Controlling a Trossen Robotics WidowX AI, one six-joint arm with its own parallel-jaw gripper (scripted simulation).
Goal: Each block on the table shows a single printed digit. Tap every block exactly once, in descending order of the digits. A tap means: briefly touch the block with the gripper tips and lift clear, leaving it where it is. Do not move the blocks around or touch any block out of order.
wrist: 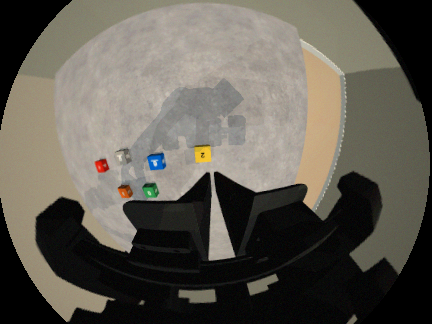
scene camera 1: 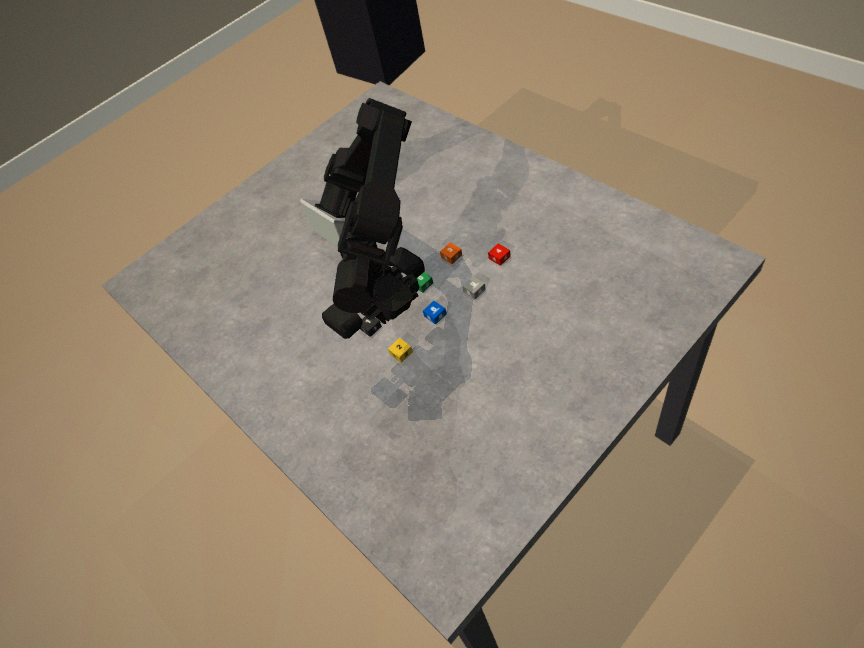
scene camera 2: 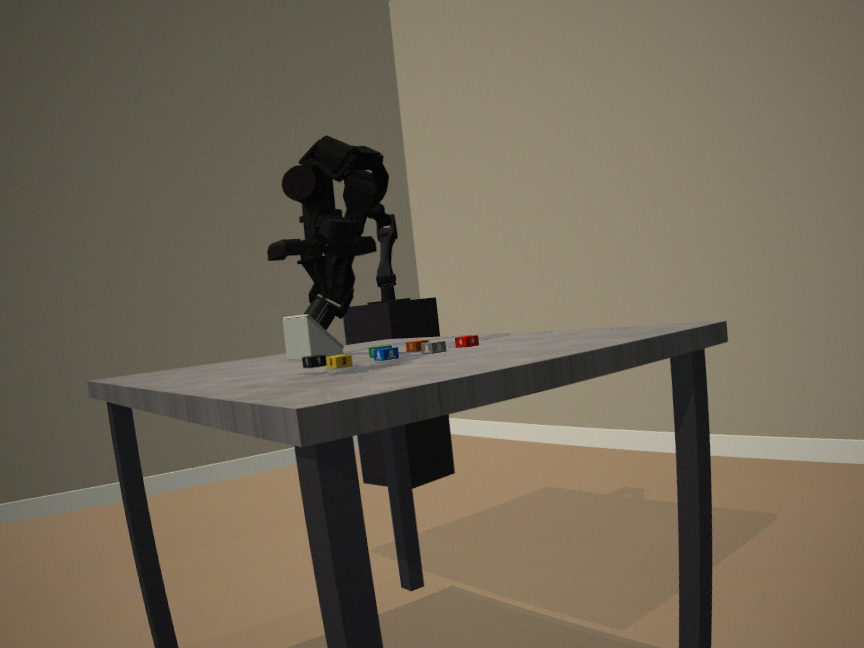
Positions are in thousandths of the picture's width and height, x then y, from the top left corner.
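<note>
Gripper (scene camera 2: 379, 461) shut, holding nothing. Gripper (scene camera 1: 446, 496) visible. Gripper (wrist: 492, 542) visible too.
</note>
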